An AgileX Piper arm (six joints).
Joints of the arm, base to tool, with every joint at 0 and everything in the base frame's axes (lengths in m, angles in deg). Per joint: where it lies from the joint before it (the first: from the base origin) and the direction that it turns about. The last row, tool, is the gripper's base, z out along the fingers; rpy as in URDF.
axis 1: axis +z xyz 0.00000 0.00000 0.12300
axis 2: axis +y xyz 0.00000 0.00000 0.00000
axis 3: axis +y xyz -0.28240 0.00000 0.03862
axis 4: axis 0.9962 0 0.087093 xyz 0.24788 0.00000 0.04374
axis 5: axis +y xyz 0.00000 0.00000 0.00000
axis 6: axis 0.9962 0 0.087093 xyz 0.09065 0.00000 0.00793
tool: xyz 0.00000 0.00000 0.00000 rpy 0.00 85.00 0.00
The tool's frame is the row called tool.
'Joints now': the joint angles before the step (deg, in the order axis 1, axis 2, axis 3, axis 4, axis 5, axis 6). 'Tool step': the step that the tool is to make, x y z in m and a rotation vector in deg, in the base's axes. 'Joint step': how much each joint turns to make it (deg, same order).
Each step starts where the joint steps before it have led.
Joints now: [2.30 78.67 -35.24 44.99 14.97 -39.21]
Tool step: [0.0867 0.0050 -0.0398 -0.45 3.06 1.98]
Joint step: [-0.01 22.01 -15.61 11.60 -1.12 -13.59]
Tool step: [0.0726 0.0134 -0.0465 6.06 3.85 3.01]
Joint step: [0.01 18.56 -17.66 5.45 6.99 -3.36]
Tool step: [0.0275 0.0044 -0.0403 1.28 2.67 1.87]
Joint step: [0.00 10.01 -8.29 0.26 2.45 -0.71]
